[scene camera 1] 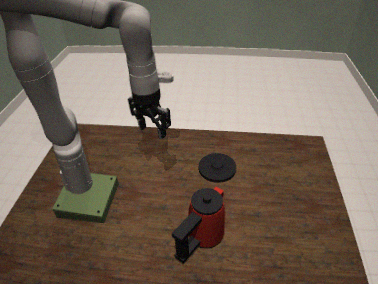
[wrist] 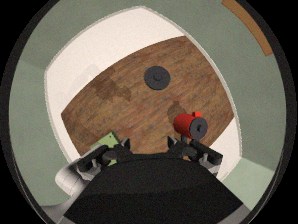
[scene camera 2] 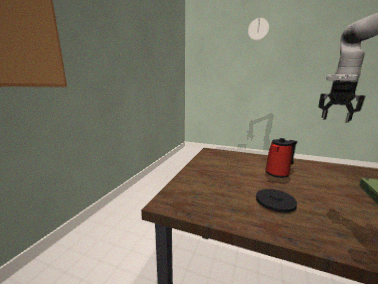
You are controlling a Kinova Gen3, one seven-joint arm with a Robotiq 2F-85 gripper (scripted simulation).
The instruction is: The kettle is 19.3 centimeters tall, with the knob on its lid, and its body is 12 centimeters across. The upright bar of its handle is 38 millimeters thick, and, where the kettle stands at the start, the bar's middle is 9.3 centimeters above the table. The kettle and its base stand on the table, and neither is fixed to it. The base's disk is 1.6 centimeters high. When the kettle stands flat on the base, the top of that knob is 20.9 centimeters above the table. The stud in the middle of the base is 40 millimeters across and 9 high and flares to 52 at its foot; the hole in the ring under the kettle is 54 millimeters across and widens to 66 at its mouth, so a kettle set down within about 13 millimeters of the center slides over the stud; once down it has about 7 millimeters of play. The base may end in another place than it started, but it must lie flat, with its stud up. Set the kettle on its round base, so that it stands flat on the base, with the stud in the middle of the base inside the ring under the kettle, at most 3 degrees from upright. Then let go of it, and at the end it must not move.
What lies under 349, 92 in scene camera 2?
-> My gripper.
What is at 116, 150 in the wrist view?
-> My gripper.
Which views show my gripper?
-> Scene camera 1, the wrist view and scene camera 2: all of them.
